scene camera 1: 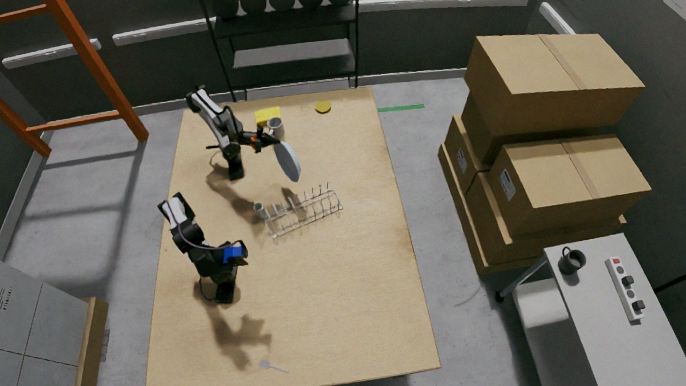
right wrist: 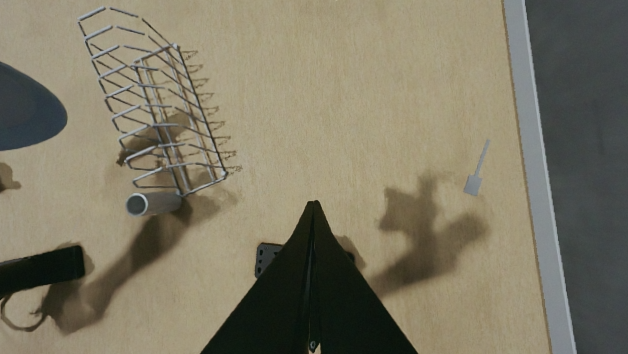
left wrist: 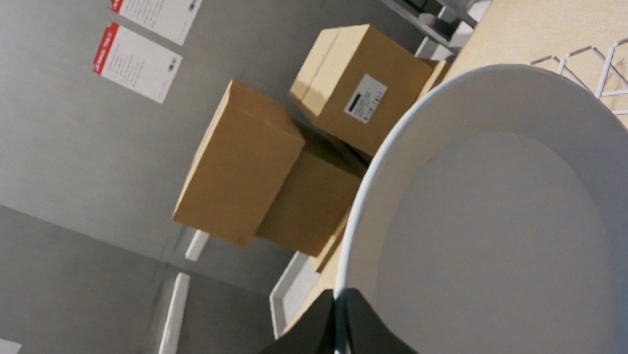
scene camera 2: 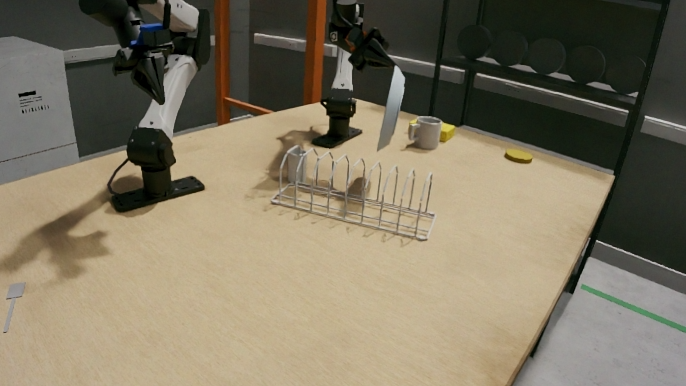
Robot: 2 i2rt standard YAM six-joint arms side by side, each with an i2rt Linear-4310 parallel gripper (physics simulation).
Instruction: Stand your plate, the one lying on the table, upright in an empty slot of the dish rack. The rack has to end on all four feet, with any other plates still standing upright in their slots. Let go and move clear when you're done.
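Frame: origin at the left arm's base, x ahead, y up, z right, level; metres.
Where they show: left gripper, fingertip midpoint: point(scene camera 1: 280, 141) point(left wrist: 341, 306) point(scene camera 2: 396, 67); right gripper, fingertip midpoint: point(scene camera 1: 247, 264) point(right wrist: 313, 207) point(scene camera 2: 162, 103); left arm's base at its link origin: point(scene camera 1: 235, 163) point(right wrist: 42, 268) point(scene camera 2: 338, 137); right arm's base at its link origin: point(scene camera 1: 227, 279) point(scene camera 2: 159, 195).
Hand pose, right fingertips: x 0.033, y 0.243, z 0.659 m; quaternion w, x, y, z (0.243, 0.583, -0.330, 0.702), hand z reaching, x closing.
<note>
Things, the pixels of their top centre, and the offset from my right fingertips.
- pale blue-grey plate at its top centre: point(left wrist: 347, 213) point(scene camera 2: 397, 66) point(scene camera 1: 284, 144) dz -0.446, dx +0.226, dy +0.041 m
- wire dish rack at its top centre: point(scene camera 2: 357, 161) point(right wrist: 118, 90) point(scene camera 1: 300, 200) dz -0.282, dx +0.234, dy -0.133 m
- grey cup at its top centre: point(scene camera 2: 297, 151) point(right wrist: 136, 205) point(scene camera 1: 258, 206) dz -0.330, dx +0.051, dy -0.173 m
- grey mug at its top centre: point(scene camera 2: 425, 120) point(scene camera 1: 273, 124) dz -0.776, dx +0.199, dy -0.160 m
- yellow sponge at its top centre: point(scene camera 2: 432, 124) point(scene camera 1: 267, 114) dz -0.909, dx +0.181, dy -0.207 m
- yellow disc at its top centre: point(scene camera 2: 519, 154) point(scene camera 1: 323, 106) dz -0.898, dx +0.482, dy -0.229 m
- spatula at its top centre: point(scene camera 2: 11, 305) point(right wrist: 479, 166) point(scene camera 1: 274, 367) dz +0.319, dx -0.019, dy -0.242 m
The pale blue-grey plate point(scene camera 1: 287, 161) point(scene camera 2: 392, 110) point(left wrist: 490, 225) point(right wrist: 27, 112) hangs steeply tilted, near upright, above the table. My left gripper point(scene camera 1: 276, 142) point(scene camera 2: 394, 65) point(left wrist: 341, 306) is shut on its rim. In scene camera 1 the plate is above the rack, apart from it. The wire dish rack point(scene camera 1: 302, 224) point(scene camera 2: 350, 223) point(right wrist: 200, 112) stands on the table with no plates in its slots; part of it shows in the left wrist view point(left wrist: 606, 72). My right gripper point(scene camera 2: 162, 101) point(right wrist: 313, 207) is shut and empty, high over the table, away from the rack.
A grey cup point(scene camera 1: 259, 210) point(scene camera 2: 297, 167) point(right wrist: 150, 204) adjoins one rack end. A grey mug point(scene camera 1: 275, 128) point(scene camera 2: 426, 133) and yellow sponge point(scene camera 1: 265, 116) point(scene camera 2: 447, 132) stand beyond the plate. A yellow disc point(scene camera 1: 323, 107) point(scene camera 2: 518, 156) and spatula point(scene camera 1: 272, 367) point(scene camera 2: 13, 300) point(right wrist: 475, 175) lie farther off.
</note>
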